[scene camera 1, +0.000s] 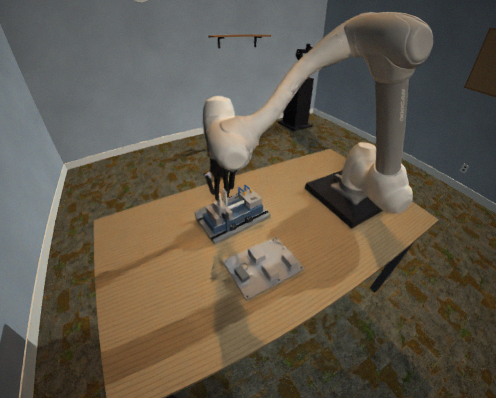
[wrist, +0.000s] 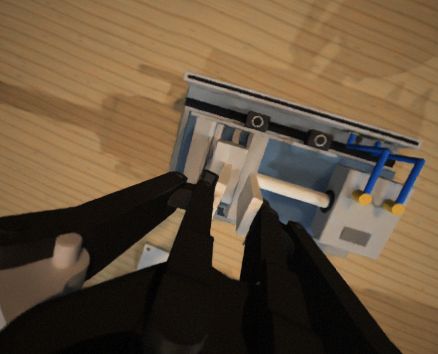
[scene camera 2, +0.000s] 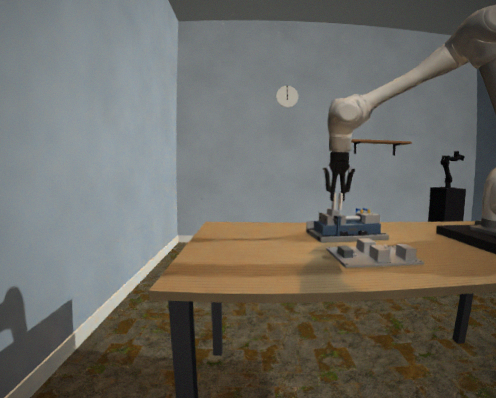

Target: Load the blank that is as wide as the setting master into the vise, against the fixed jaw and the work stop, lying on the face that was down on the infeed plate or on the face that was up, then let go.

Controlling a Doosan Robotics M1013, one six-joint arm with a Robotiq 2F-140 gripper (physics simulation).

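Frame: origin at the arm's base, x ahead, y left, z up, level; millimetres.
Seen in the pictures: gripper, fingertip midpoint: (scene camera 1: 222,204) (wrist: 234,182) (scene camera 2: 336,209); arm's base, link origin: (scene camera 1: 352,190).
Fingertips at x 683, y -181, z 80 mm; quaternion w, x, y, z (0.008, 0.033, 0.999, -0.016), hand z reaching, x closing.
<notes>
Offsets run from my fingertips to a thing's top centre. "spot": to the spot under its first point.
The blue-and-grey vise {18 mm down, 52 mm back, 9 mm right} (scene camera 1: 242,217) (scene camera 2: 352,229) (wrist: 287,157) stands on the table. In the wrist view a light block {1 mm up, 15 mm ahead, 4 mm right} (wrist: 233,154) lies between its fixed jaw (wrist: 198,145) and the jaw (wrist: 254,156) at the end of the screw; I cannot tell whether it is a blank or the setting master. My gripper (scene camera 1: 225,198) (scene camera 2: 338,201) (wrist: 234,182) is over the vise, pointing down, its pads a narrow gap apart and holding no block. The left finger hides part of the block and most of the work stop. The infeed plate {109 mm down, 20 mm back, 285 mm left} (scene camera 1: 250,289) (scene camera 2: 347,262) bears several blocks, one darker {84 mm down, 75 mm ahead, 284 mm left} (scene camera 1: 242,272) (scene camera 2: 345,251).
Blue bent handles {spot: 7 mm down, 125 mm back, 77 mm right} (wrist: 386,151) with yellow ends rise from the vise's right end in the wrist view. The black robot base (scene camera 1: 345,205) stands on the table at the right. A corner of the infeed plate (wrist: 151,255) shows low in the wrist view.
</notes>
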